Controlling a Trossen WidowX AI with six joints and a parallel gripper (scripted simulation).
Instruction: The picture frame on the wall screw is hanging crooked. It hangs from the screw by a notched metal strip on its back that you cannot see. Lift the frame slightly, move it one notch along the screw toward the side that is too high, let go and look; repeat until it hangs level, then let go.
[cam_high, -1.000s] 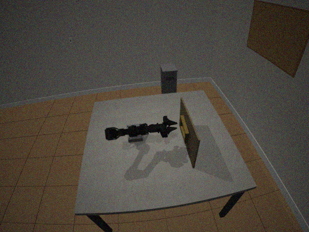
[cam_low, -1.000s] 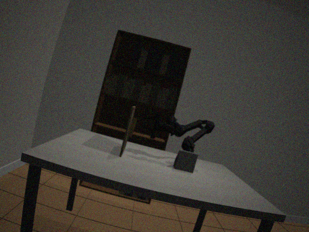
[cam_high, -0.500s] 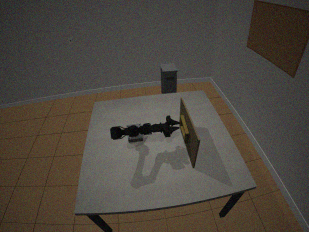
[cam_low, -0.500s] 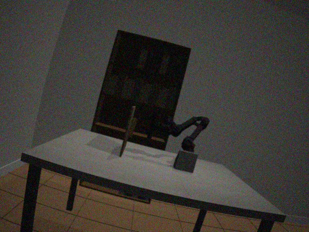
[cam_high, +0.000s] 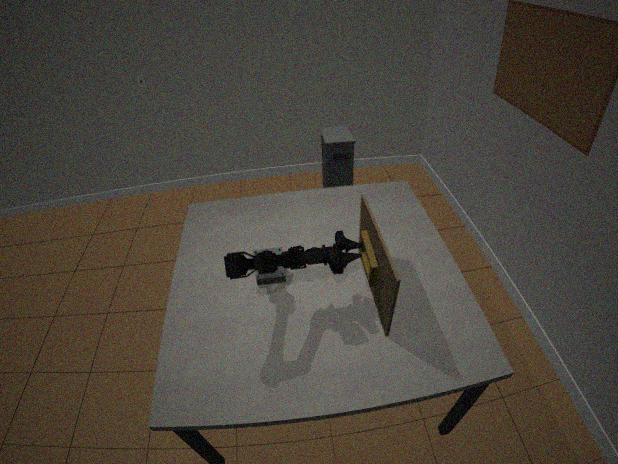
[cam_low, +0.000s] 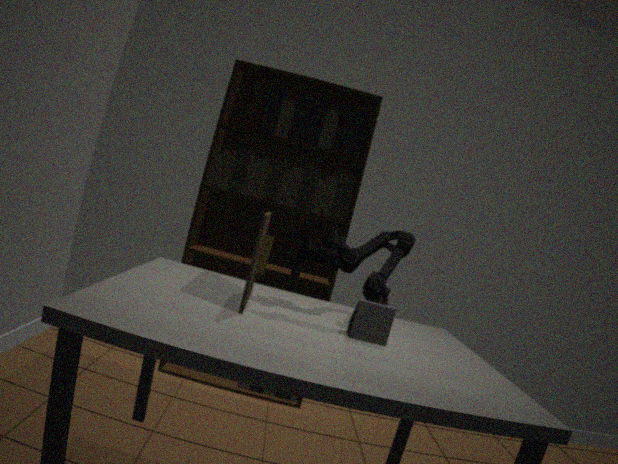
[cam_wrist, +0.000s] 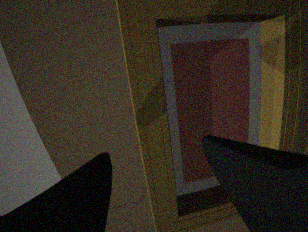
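My gripper tip is now 40 mm short of the picture frame, 10 mm to the right of it and 50 mm above it. Round my gripper tip: brown wall panel: 50 mm ahead, 70 mm below.
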